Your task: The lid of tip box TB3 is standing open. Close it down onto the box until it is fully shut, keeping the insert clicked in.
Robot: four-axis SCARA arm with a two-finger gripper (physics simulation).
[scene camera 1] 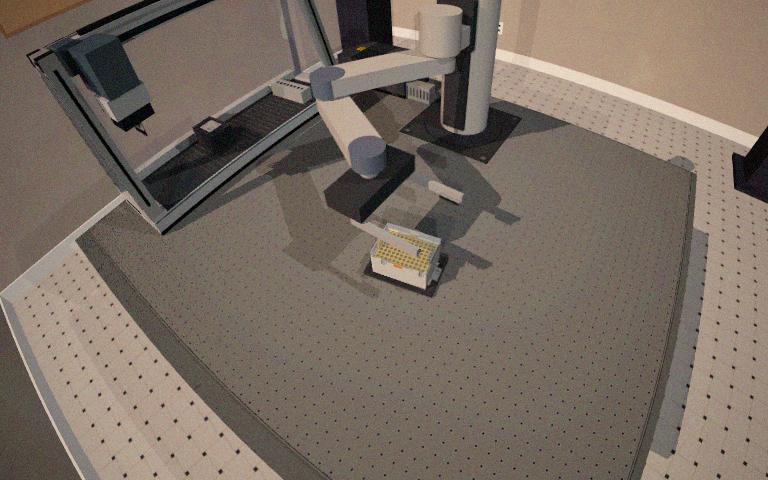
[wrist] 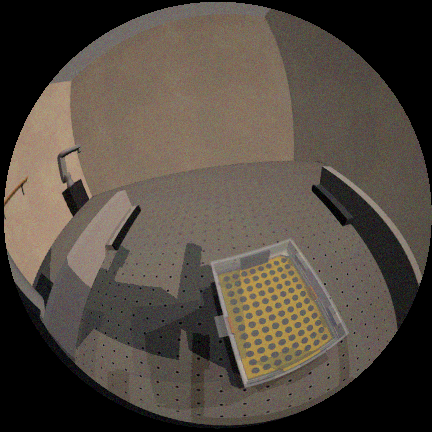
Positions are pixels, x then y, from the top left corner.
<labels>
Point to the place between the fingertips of my gripper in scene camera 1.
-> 441,224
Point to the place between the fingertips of my gripper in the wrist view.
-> At 223,184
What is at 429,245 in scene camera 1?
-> A clear lid.
</labels>
